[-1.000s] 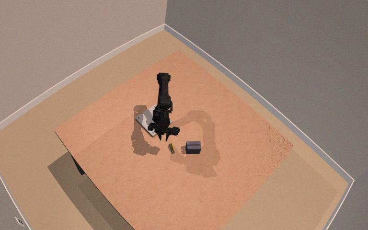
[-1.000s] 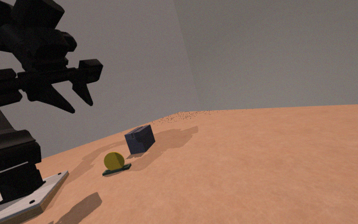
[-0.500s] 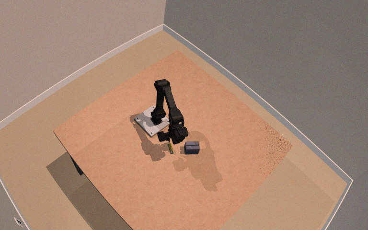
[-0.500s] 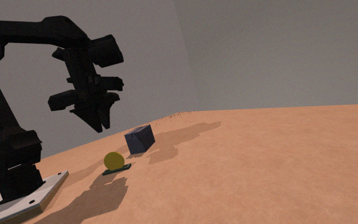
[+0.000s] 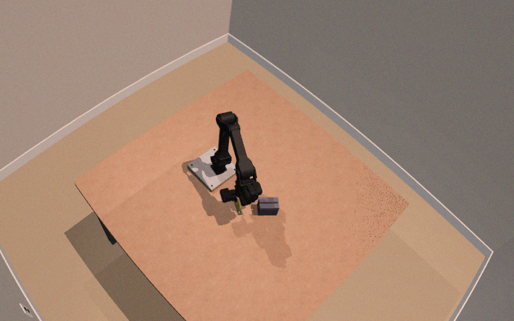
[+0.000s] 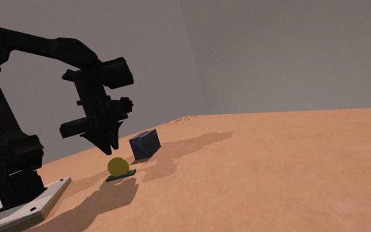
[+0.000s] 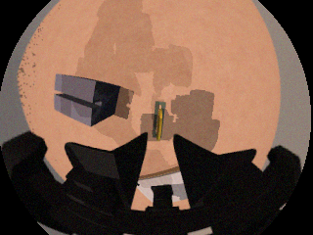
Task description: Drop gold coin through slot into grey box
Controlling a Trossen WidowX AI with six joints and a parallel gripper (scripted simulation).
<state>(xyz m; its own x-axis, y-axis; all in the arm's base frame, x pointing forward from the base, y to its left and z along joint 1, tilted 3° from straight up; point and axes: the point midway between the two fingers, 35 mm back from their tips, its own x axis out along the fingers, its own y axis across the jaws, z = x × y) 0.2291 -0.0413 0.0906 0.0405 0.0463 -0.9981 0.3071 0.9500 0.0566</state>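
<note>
Now: gripper tip 4 cm above the gold coin.
</note>
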